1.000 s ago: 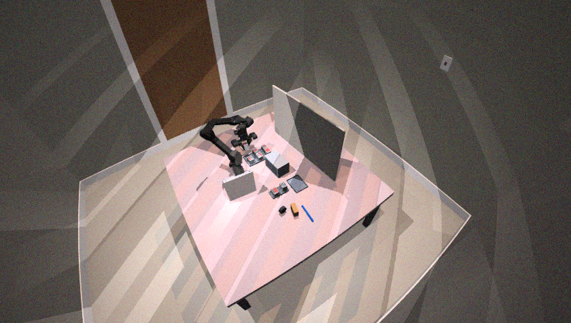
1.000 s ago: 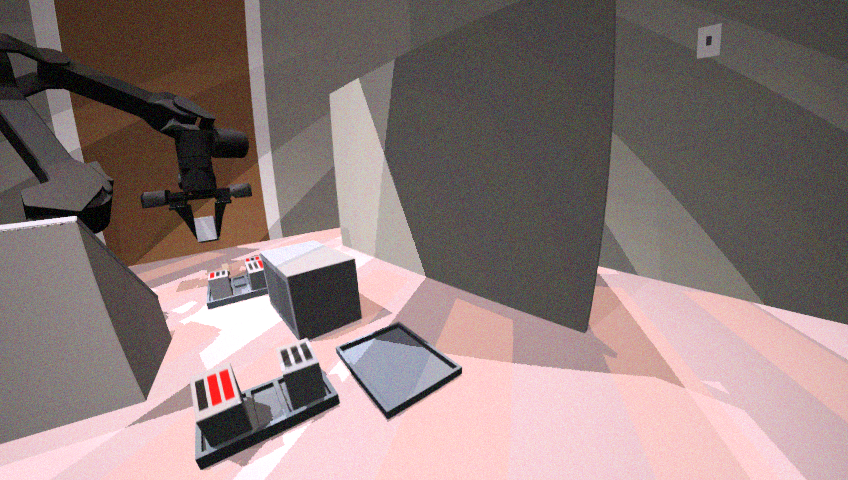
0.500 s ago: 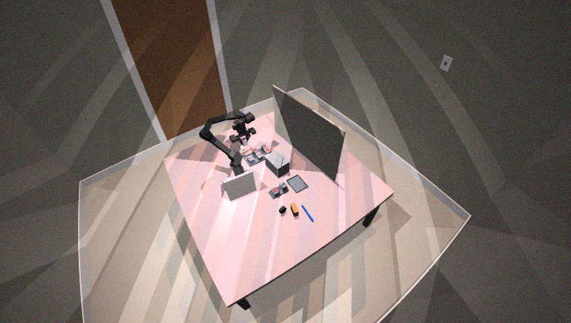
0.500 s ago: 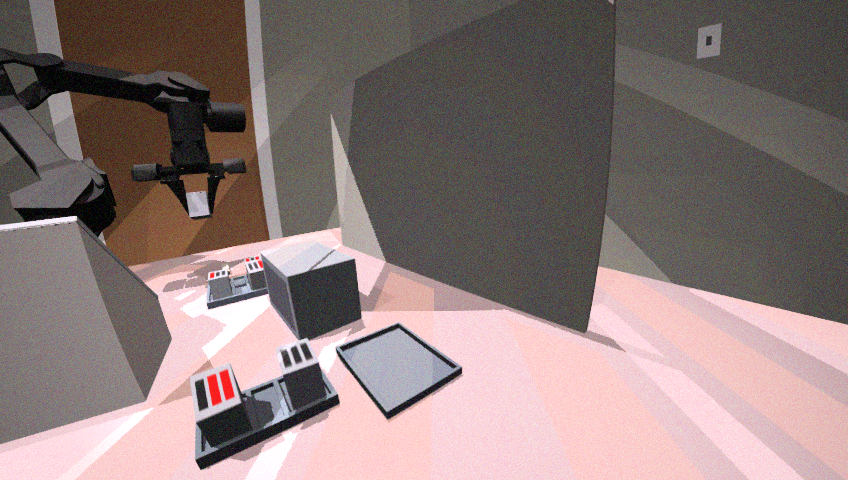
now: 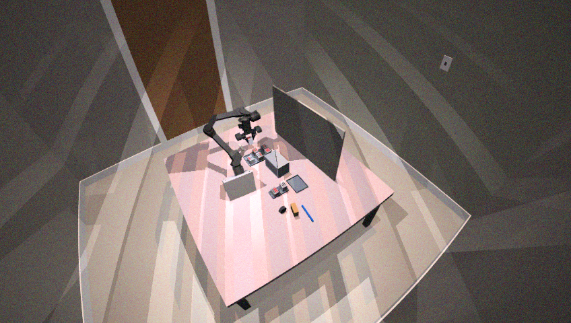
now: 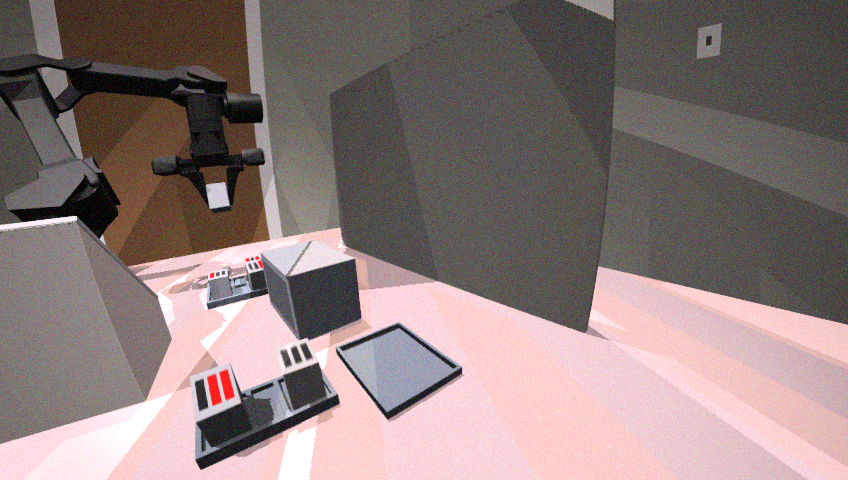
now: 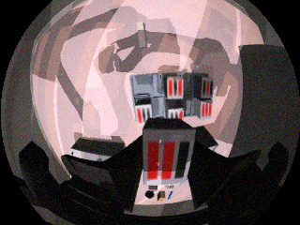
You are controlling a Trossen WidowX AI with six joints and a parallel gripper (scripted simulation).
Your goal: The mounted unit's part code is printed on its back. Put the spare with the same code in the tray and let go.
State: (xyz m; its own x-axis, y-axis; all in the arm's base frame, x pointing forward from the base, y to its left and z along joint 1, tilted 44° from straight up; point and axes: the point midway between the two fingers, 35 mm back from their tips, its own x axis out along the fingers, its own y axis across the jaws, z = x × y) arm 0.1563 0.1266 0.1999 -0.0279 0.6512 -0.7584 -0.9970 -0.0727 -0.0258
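Now: the flat grey tray 35 cm to the right of my gripper tip, 20 cm ahead of it and 17 cm below it. Also, from my gripper tip: grey spare 3 cm above; then tall grey panel 37 cm ahead, 10 cm to the right, 5 cm above; then mounted unit 16 cm to the right, 13 cm ahead, 12 cm below.
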